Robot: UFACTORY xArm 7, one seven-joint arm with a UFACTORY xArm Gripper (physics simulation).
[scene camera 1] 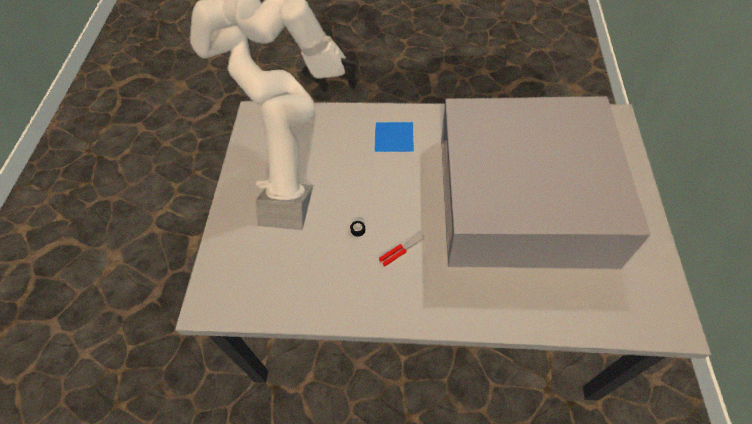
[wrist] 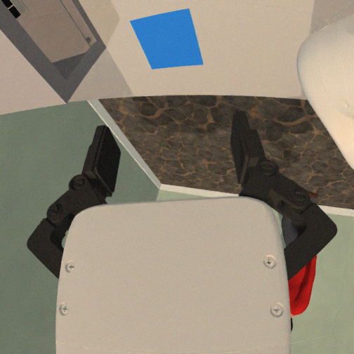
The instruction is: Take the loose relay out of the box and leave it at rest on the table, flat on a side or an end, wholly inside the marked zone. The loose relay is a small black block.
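My gripper is open with nothing between its fingers. It hangs high, beyond the far edge of the table, on the robot side of the box. The large grey box stands on the right of the table in the scene view; its open side shows at the top left of the wrist view. Black shapes show inside it at the frame's corner; I cannot tell whether one is the loose relay. The marked zone, a blue square, lies flat on the table between the arm's base and the box.
A black ring-shaped roll and a red-handled tool lie on the table nearer the scene camera. The arm's grey base block stands at the left. The box has a solid top and walls.
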